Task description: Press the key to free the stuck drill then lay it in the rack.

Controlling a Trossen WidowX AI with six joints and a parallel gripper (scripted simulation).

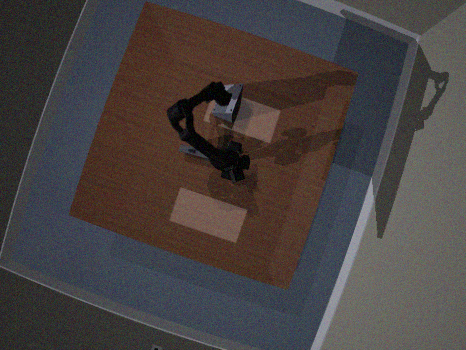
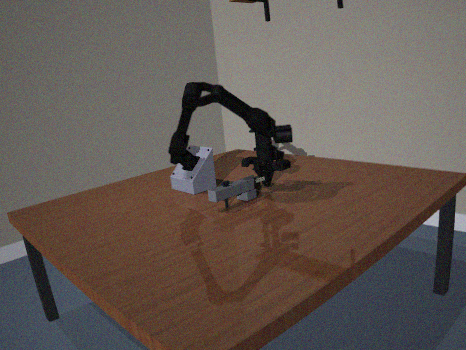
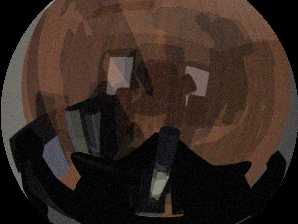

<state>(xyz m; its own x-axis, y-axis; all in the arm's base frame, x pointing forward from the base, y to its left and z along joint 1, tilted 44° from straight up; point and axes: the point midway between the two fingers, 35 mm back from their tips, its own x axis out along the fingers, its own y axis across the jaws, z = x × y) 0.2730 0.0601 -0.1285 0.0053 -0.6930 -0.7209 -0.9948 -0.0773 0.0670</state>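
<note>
My gripper tip is now 40 mm to the left of the drill and 30 mm below it. The rest, counted from my gripper tip: dark key (210 mm to the right, 40 mm above, 20 mm ahead); grey rack (70 mm behind, 10 mm to the right, 10 mm above).
</note>
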